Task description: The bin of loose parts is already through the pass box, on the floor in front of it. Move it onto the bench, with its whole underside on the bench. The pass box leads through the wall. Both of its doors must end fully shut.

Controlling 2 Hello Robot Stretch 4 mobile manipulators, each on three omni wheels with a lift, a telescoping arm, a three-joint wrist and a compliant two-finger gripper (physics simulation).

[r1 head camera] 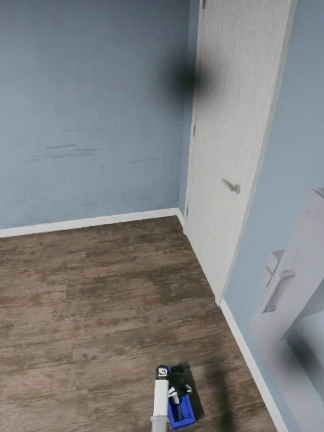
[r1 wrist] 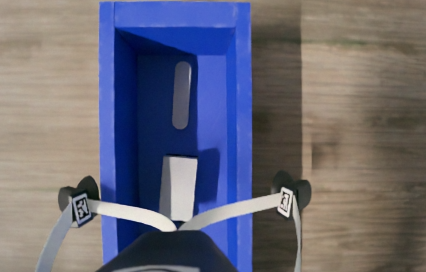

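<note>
The blue bin is upright on the wooden floor, with a light grey bar and a pale block inside. r1's gripper is open over the bin, one fingertip outside each long side wall. In the wrist view the left fingertip appears close to the wall and the right one stands a little apart; their height against the rim is unclear. The grey pass box, with its handle, is cut off at the right; its door state is unclear. The bench and r2's gripper do not show.
A white room door with a lever handle is in the right wall, beyond the pass box. A white baseboard runs along that wall, to the right of the bin. A blue wall stands at the back.
</note>
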